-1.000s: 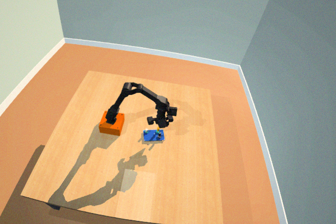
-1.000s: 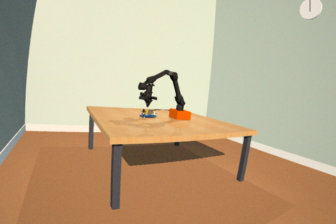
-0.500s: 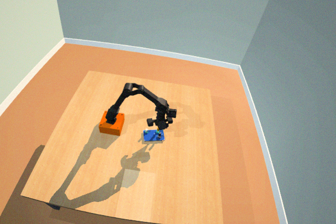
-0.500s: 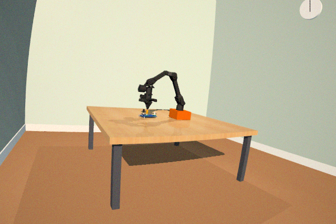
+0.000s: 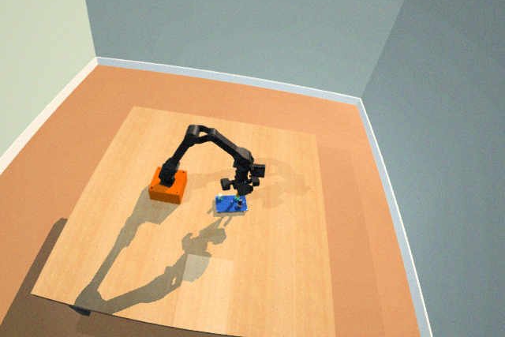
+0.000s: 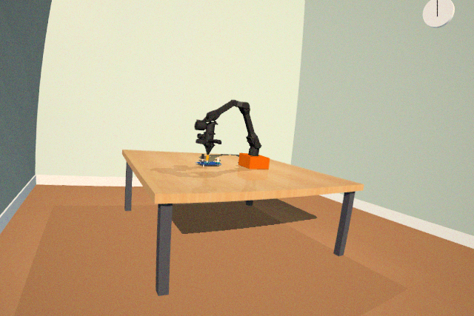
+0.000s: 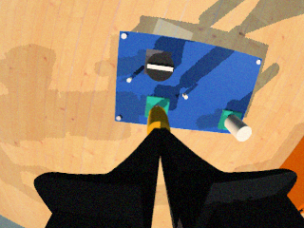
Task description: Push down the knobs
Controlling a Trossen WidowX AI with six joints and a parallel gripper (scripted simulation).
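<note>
Right now my gripper tip is 2 cm above the orange knob. Also, from my gripper tip: black knob (4 cm to the right, 2 cm below, 2 cm ahead).
</note>
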